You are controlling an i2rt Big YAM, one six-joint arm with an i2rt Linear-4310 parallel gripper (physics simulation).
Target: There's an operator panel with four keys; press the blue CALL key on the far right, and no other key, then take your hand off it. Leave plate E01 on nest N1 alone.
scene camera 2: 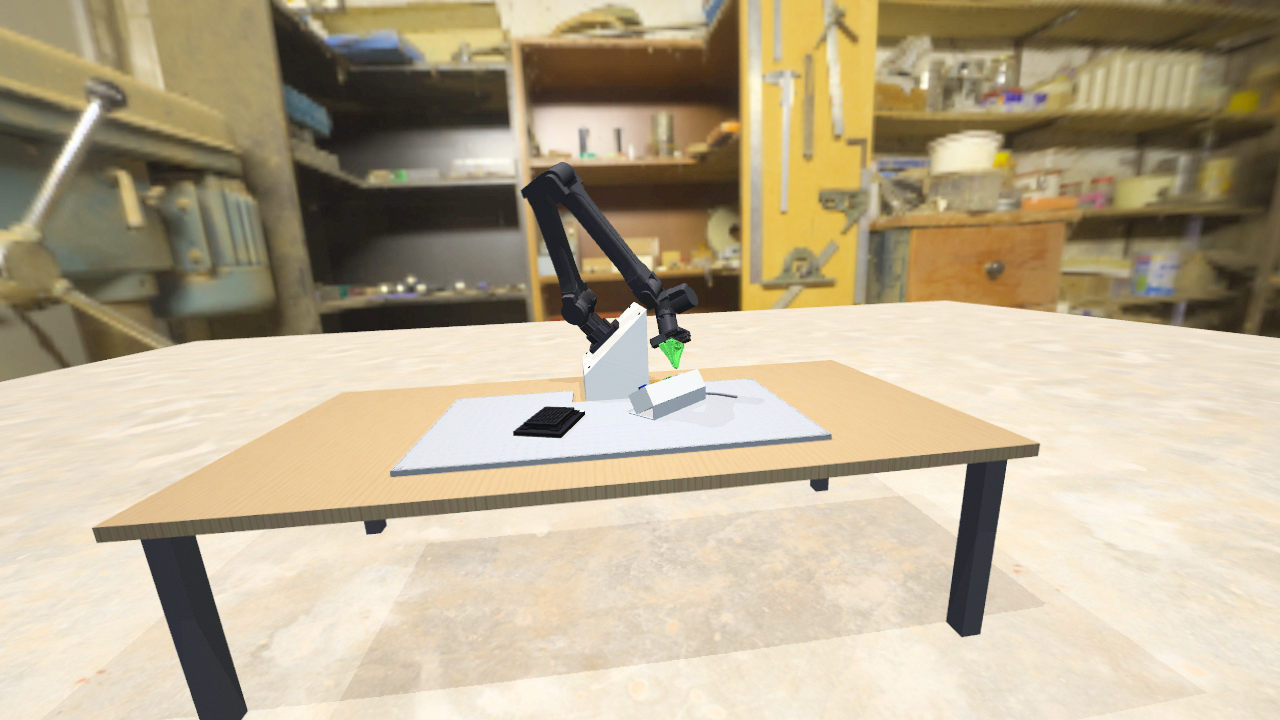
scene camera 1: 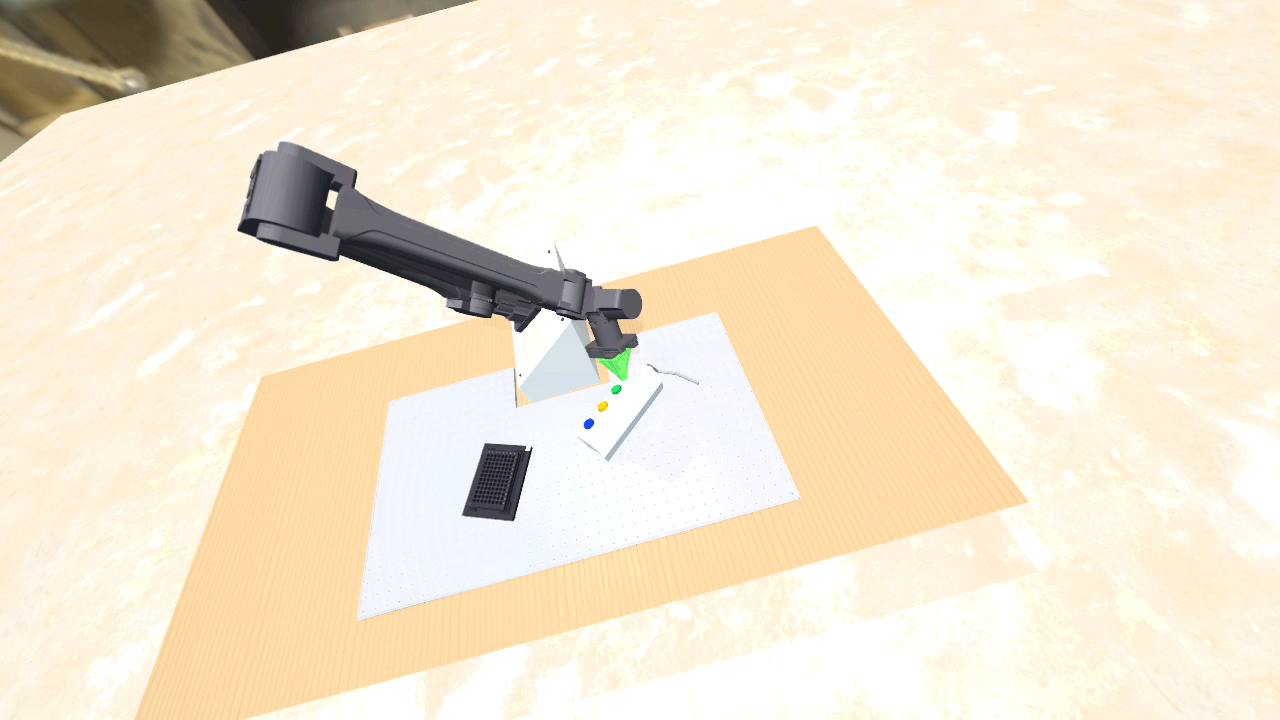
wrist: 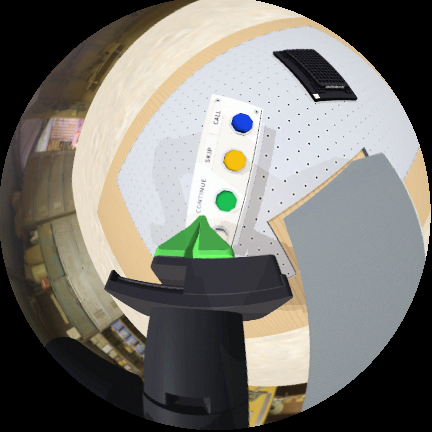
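Pixels of known places: gripper, fingertip midpoint: [scene camera 2: 676,368] [scene camera 1: 624,379] [wrist: 202,219]; arm's base, link origin: [scene camera 2: 606,337] [scene camera 1: 530,307].
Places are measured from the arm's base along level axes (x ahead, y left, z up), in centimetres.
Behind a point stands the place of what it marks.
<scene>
The white operator panel [scene camera 1: 623,421] {z -9.7, x 29.8, y 17.7 cm} [scene camera 2: 673,394] {z -10.6, x 30.3, y 17.9 cm} [wrist: 202,165] {z -7.2, x 27.1, y 16.9 cm} has a row of keys. The blue CALL key [scene camera 1: 588,423] {z -8.1, x 29.4, y 10.1 cm} [wrist: 242,123] {z -8.3, x 28.9, y 10.2 cm} is at the end of the row far from my gripper. Beside it are the yellow SKIP key [scene camera 1: 602,405] {z -8.2, x 25.7, y 13.6 cm} [wrist: 234,160] {z -8.2, x 25.6, y 13.6 cm} and the green CONTINUE key [scene camera 1: 615,389] {z -8.1, x 22.4, y 17.0 cm} [wrist: 226,200] {z -8.3, x 22.2, y 17.0 cm}. A pale key [wrist: 220,232] {z -8.4, x 19.1, y 19.8 cm} at the near end is partly hidden by my green fingertips. My gripper [scene camera 1: 622,377] {z -5.9, x 21.7, y 19.7 cm} [scene camera 2: 675,365] {z -5.9, x 21.7, y 19.7 cm} [wrist: 202,219] {z -5.9, x 21.7, y 19.7 cm} is shut and empty, above that near end. A black plate [scene camera 1: 496,477] {z -13.0, x 35.8, y -12.8 cm} [scene camera 2: 556,417] {z -12.8, x 37.6, y -11.4 cm} [wrist: 320,69] {z -12.7, x 34.4, y -12.4 cm} sits on a black nest, apart from the panel.
The panel and nest stand on a light perforated board [scene camera 1: 572,537] {z -15.2, x 50.6, y 3.2 cm} [scene camera 2: 465,452] {z -15.2, x 50.8, y -29.3 cm} [wrist: 150,120] {z -15.1, x 52.0, y 25.3 cm} on a wooden table [scene camera 1: 895,429] {z -16.5, x 41.1, y 75.2 cm} [scene camera 2: 268,447] {z -16.5, x 38.9, y -81.0 cm}. The white arm base [scene camera 1: 563,362] {z -2.8, x 15.9, y 6.8 cm} [scene camera 2: 617,362] {z -4.6, x 16.2, y 3.6 cm} stands beside the panel, with a grey side showing in the wrist view [wrist: 360,260]. A grey cable [scene camera 1: 677,374] {z -14.6, x 18.4, y 32.0 cm} [scene camera 2: 721,394] {z -14.7, x 19.1, y 32.8 cm} leaves the panel.
</scene>
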